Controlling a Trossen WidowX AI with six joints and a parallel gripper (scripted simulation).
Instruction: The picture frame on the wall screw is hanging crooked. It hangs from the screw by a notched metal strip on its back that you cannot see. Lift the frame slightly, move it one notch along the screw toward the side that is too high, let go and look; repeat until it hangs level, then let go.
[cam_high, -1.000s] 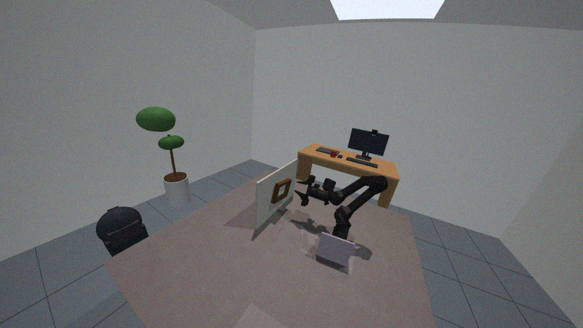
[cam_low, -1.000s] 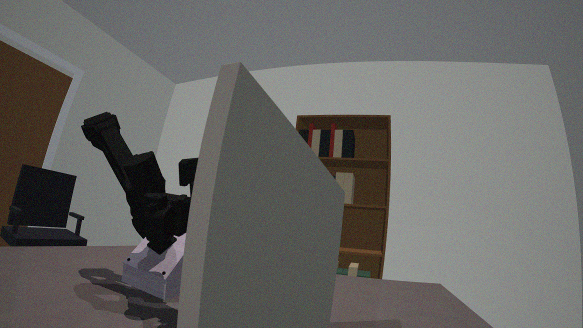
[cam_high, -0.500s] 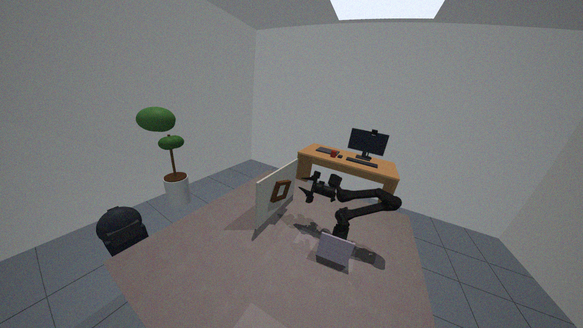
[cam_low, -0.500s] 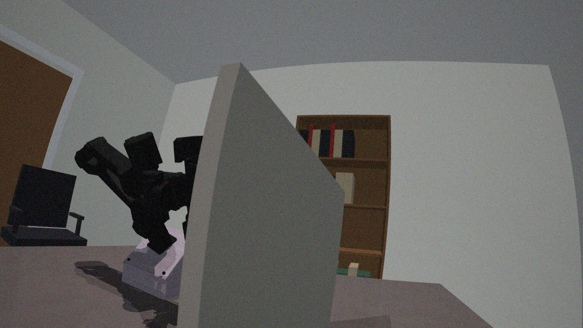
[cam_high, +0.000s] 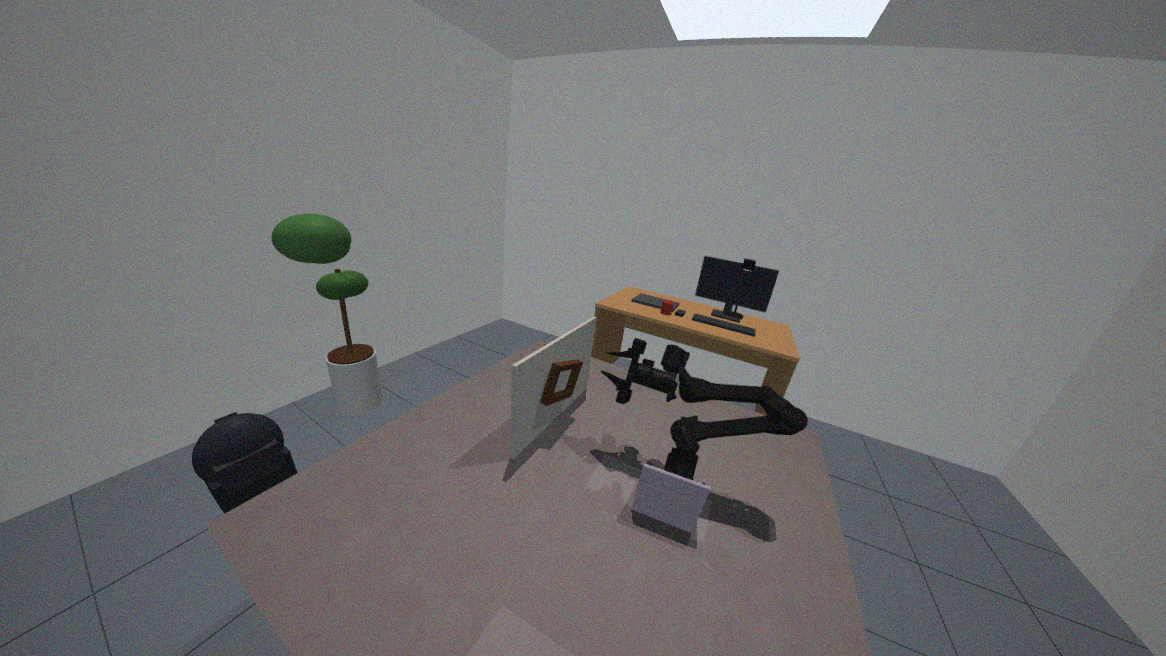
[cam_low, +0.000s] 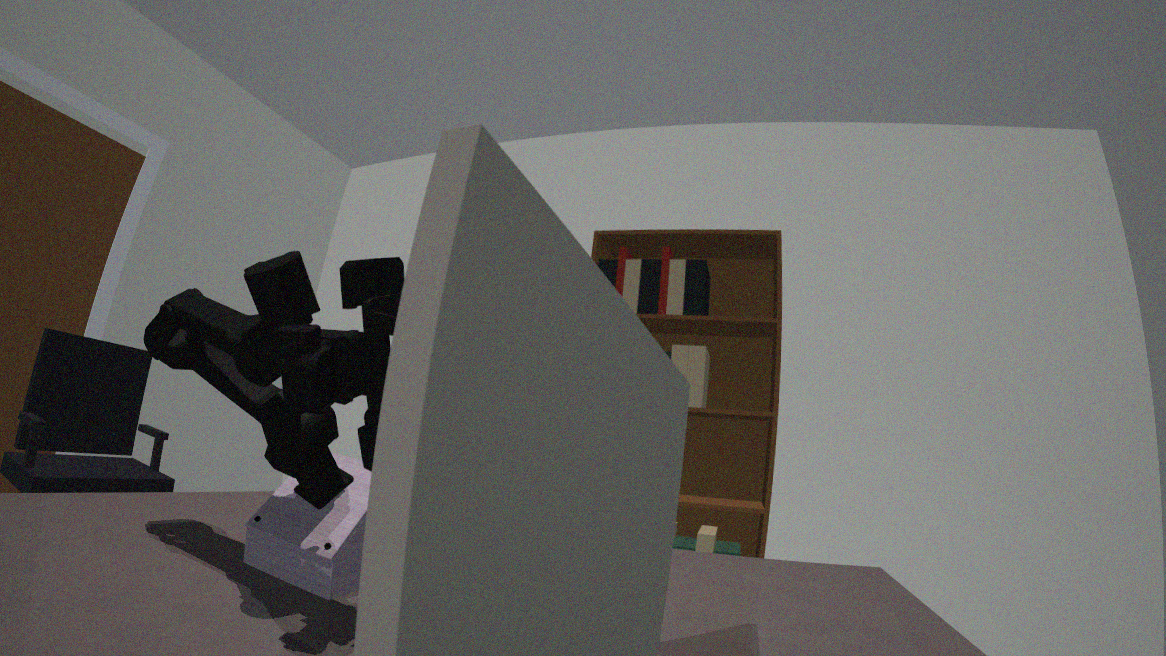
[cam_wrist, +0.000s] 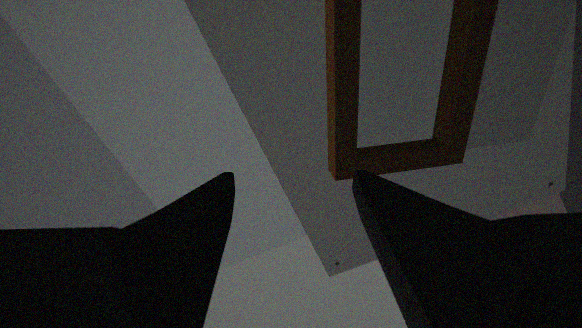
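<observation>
My gripper tip is 13 cm short of the brown wooden picture frame, 2 cm to the right of it and 11 cm above it. Also, from my gripper tip: wall panel 14 cm ahead, 1 cm to the left, 12 cm below.
</observation>
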